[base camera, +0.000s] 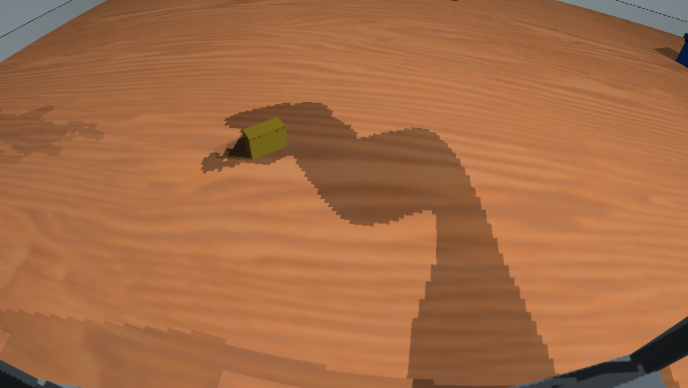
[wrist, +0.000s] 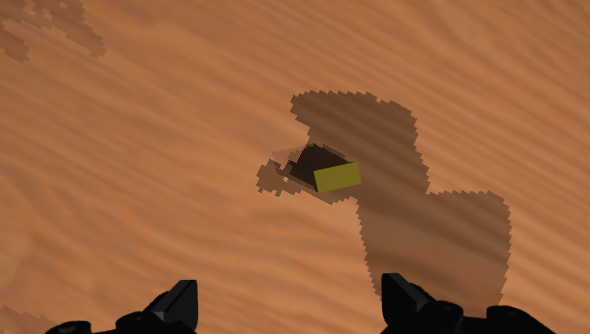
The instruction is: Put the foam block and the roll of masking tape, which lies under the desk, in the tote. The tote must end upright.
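Frame: origin at the arm's base, x left, y ahead, z down, level; centimetres.
Where they show: gripper, fingertip midpoint: [wrist: 290, 297].
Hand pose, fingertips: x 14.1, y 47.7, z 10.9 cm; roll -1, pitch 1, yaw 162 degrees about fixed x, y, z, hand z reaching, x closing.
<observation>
Things, the pixels of their top centre, and the offset from my fingertips. "spot": a spot on its surface instead. Level surfaces: height alone.
- yellow foam block, middle of its top: [wrist: 337, 177] [base camera: 263, 127] dx -5.2, dy +6.5, dz +25.0 cm
- blue object, surface spot: [base camera: 684, 52] spot: dx -158.3, dy +66.3, dz +24.0 cm
- wooden floor, its level: dz +28.7 cm
A yellow foam block [base camera: 266, 140] [wrist: 337, 177] lies on the wooden floor, inside the arm's shadow. In the base camera view it is left of the middle; in the wrist view it is a little right of the middle, beyond the fingertips. My gripper [wrist: 290, 297] is open, with its two black fingers wide apart at the bottom of the wrist view. It is above the floor, and the block is not between the fingers. The masking tape, the desk and the tote cannot be made out in these views.
Part of a blue object [base camera: 684, 52] shows at the upper right edge of the base camera view; what it is cannot be told. Grey walls [base camera: 35, 22] stand beyond the wooden floor [base camera: 250, 240]. Parts of the robot's own base show along the bottom edge.
</observation>
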